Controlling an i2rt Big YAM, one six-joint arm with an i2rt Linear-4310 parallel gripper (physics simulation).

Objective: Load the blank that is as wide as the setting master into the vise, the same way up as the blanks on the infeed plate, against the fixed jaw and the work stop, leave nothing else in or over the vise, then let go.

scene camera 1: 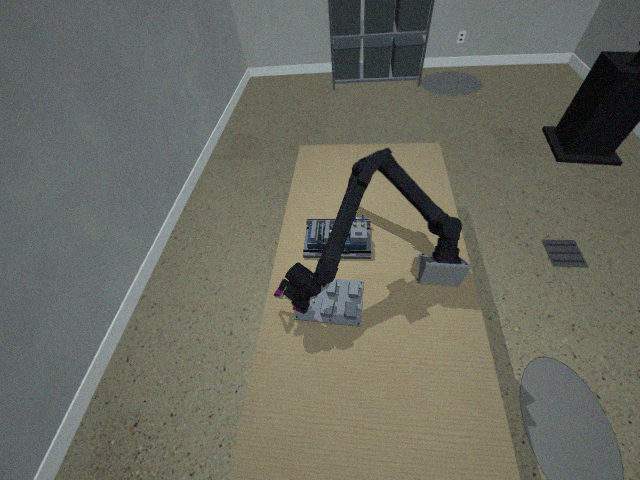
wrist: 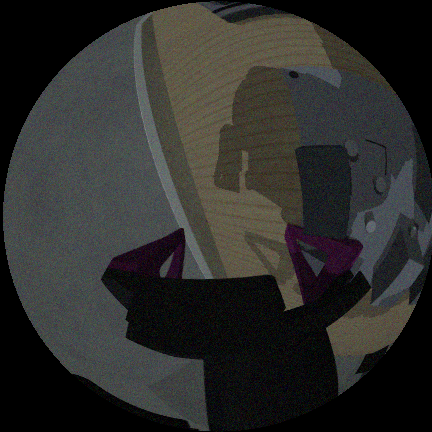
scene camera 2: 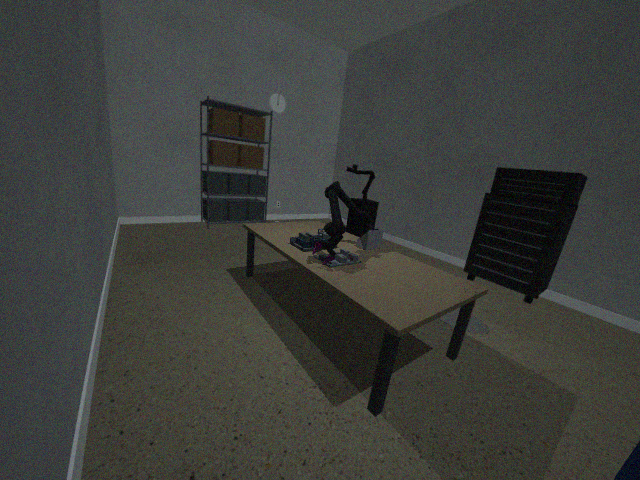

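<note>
The infeed plate [scene camera 1: 341, 303] [scene camera 2: 338, 264] [wrist: 320, 115] lies on the table. Grey blanks stand on it; in scene camera 1, one [scene camera 1: 354, 289] is at the back right and one [scene camera 1: 351, 310] at the front right. A dark blank [wrist: 325, 192] stands near the plate's edge, close beside the right finger in the wrist view. My gripper [scene camera 1: 287, 300] [scene camera 2: 323, 253] [wrist: 237, 232] is open and empty, over the plate's left edge, with one finger out past it. The vise [scene camera 1: 312, 242] [scene camera 2: 305, 241] is behind the plate, partly hidden by the arm. I cannot tell the setting master or the blank widths.
The arm [scene camera 1: 343, 224] crosses over the vise unit from its grey base block [scene camera 1: 443, 272] at the table's right side. A grey block with blue and yellow parts [scene camera 1: 359, 233] is at the vise unit's right end. Small round pegs [wrist: 351, 147] stand up from the plate. The table's left edge is close.
</note>
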